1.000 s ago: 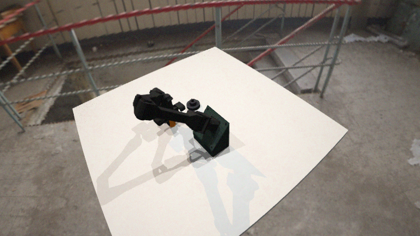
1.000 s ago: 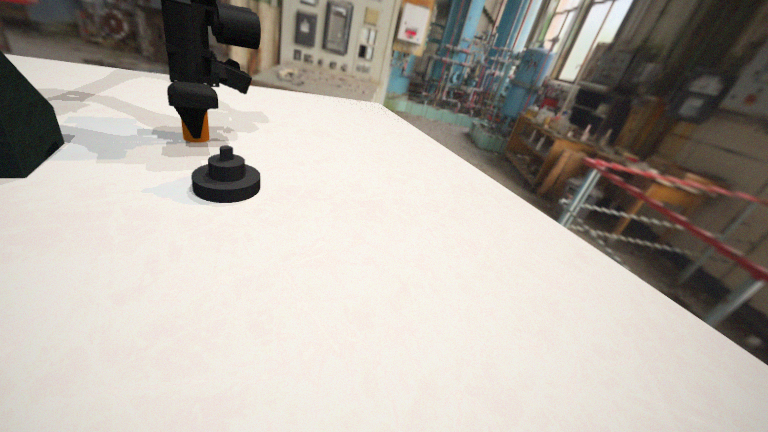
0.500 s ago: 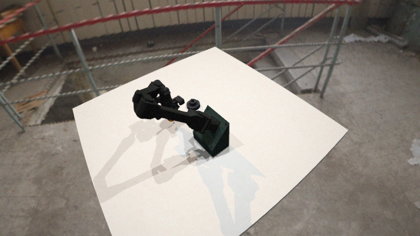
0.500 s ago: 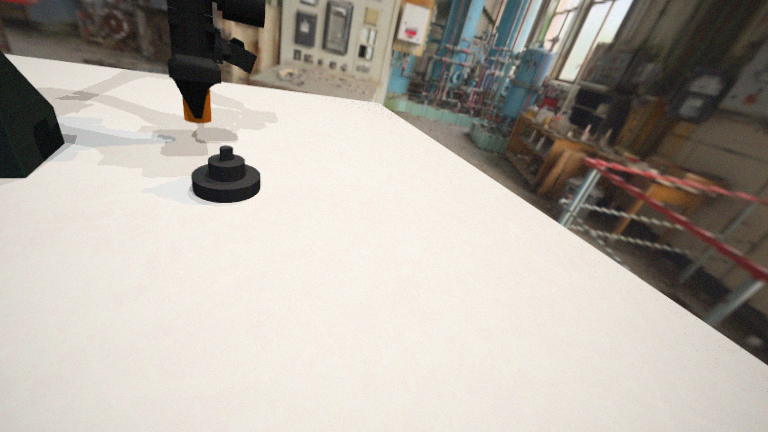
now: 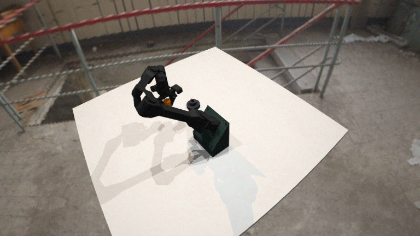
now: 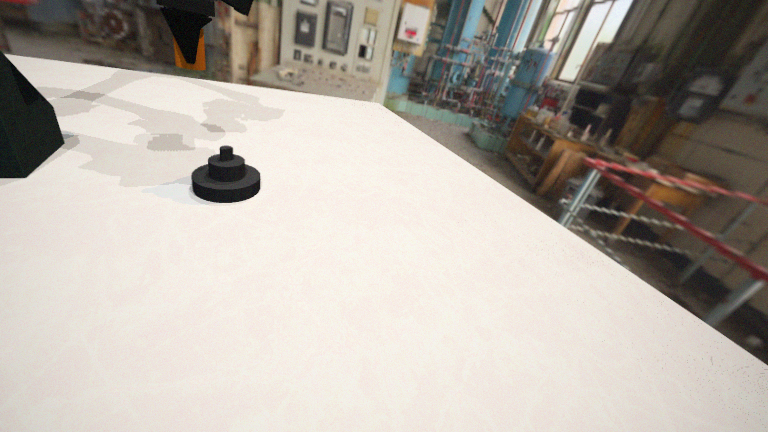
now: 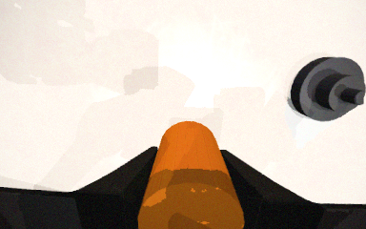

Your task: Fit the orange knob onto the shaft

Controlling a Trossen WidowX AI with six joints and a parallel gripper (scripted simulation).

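The dark round pedestal is 40 mm ahead of my gripper tip, 180 mm to the right of it and 100 mm below it. The rest, counted from my gripper tip: orange knob 20 mm above.
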